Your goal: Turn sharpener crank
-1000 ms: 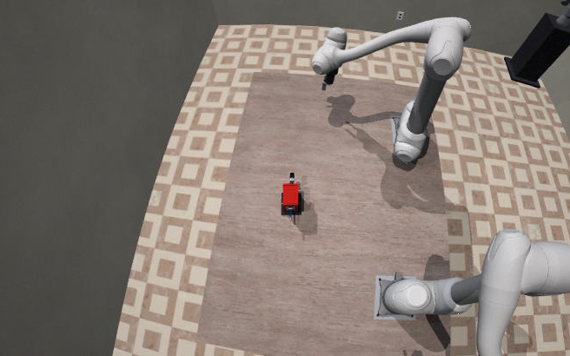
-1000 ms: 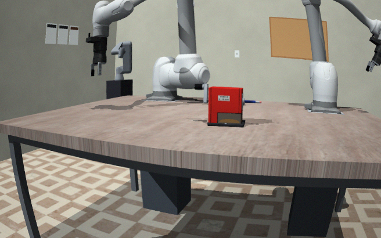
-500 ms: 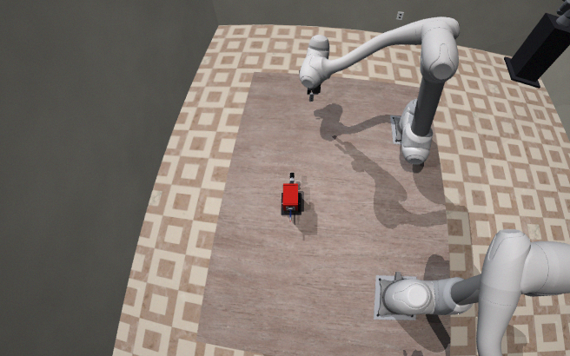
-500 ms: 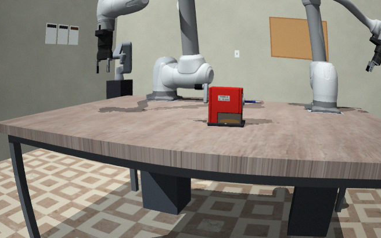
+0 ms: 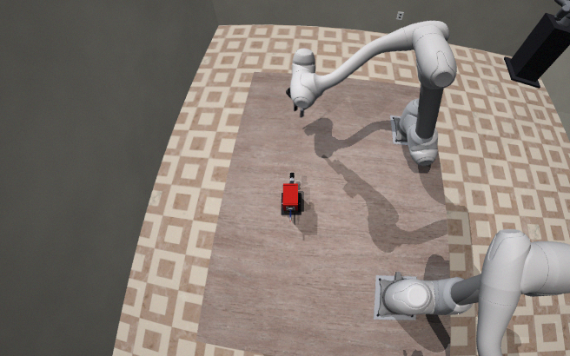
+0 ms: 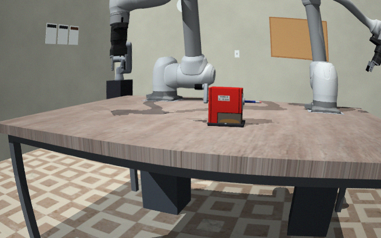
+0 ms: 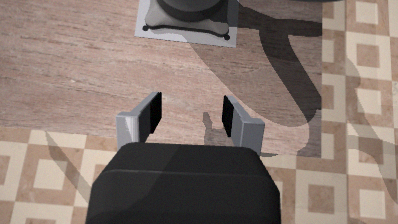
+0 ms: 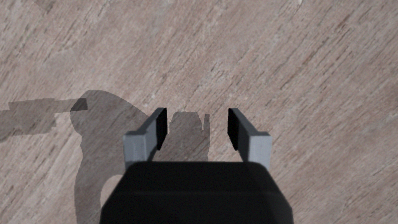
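Note:
Right now the black knob is 4 cm behind my right hand, 35 cm to the left of it and 9 cm below it.

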